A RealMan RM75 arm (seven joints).
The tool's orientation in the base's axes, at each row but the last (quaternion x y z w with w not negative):
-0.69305 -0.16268 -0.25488 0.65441
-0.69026 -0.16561 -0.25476 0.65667
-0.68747 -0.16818 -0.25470 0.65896
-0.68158 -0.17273 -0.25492 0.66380
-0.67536 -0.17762 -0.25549 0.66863
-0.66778 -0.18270 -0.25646 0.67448
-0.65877 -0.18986 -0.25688 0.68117
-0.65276 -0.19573 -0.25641 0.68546
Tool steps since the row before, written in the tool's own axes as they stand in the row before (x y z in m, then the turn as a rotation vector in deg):
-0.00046 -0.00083 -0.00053 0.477 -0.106 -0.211
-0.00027 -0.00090 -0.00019 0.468 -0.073 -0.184
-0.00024 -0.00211 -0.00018 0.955 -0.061 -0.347
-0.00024 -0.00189 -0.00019 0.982 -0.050 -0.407
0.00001 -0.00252 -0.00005 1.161 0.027 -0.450
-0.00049 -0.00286 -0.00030 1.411 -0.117 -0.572
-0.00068 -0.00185 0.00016 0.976 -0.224 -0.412
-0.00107 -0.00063 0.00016 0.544 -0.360 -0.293
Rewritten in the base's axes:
-0.00091 -0.00040 0.00043 0.301 -0.251 0.360
-0.00075 -0.00009 0.00059 0.316 -0.226 0.328
-0.00141 0.00000 0.00159 0.698 -0.439 0.597
-0.00130 -0.00005 0.00140 0.719 -0.502 0.603
-0.00146 0.00006 0.00205 0.903 -0.567 0.643
-0.00211 -0.00018 0.00201 1.007 -0.710 0.902
-0.00164 0.00023 0.00108 0.610 -0.507 0.737
-0.00122 0.00025 -0.00013 0.193 -0.350 0.593

